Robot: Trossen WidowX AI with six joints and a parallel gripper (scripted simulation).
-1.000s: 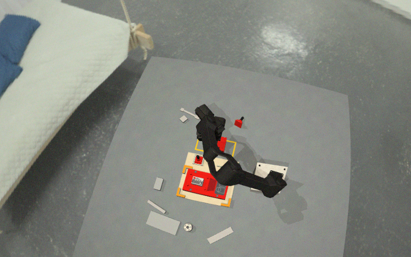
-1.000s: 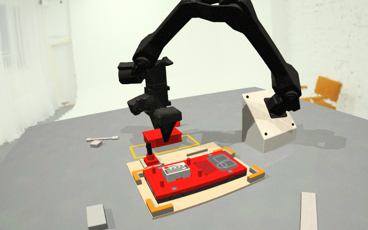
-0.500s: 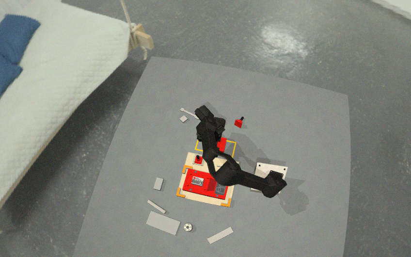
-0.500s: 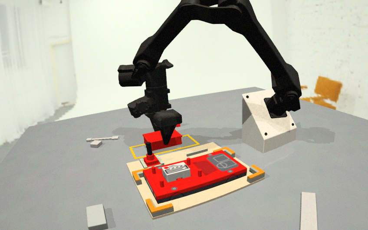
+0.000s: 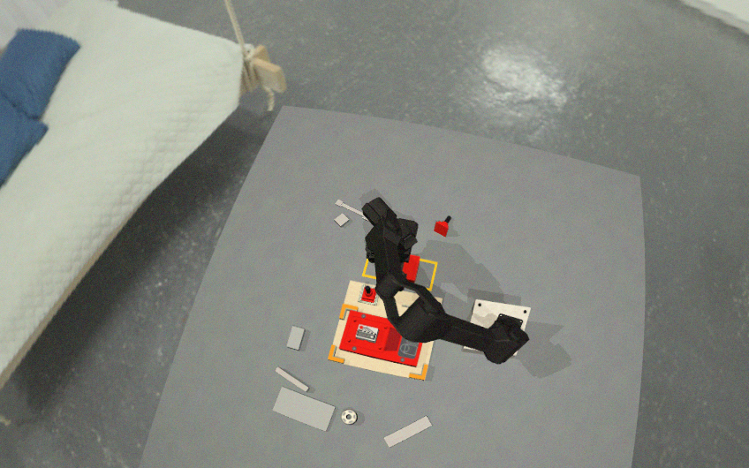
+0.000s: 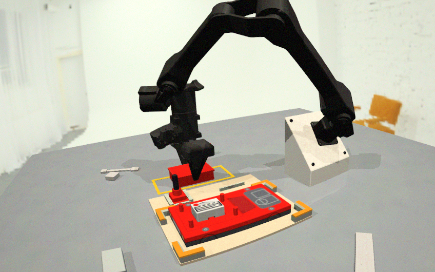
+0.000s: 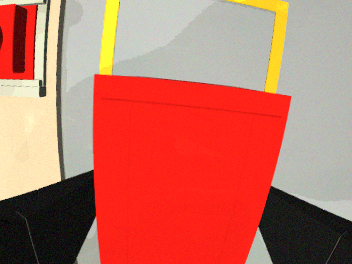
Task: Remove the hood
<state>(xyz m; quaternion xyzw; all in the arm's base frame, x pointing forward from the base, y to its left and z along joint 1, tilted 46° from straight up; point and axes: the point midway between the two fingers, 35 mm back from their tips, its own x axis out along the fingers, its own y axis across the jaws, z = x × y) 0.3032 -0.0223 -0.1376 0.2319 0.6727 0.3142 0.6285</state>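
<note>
My gripper tip is now 10 mm below the hood.
</note>
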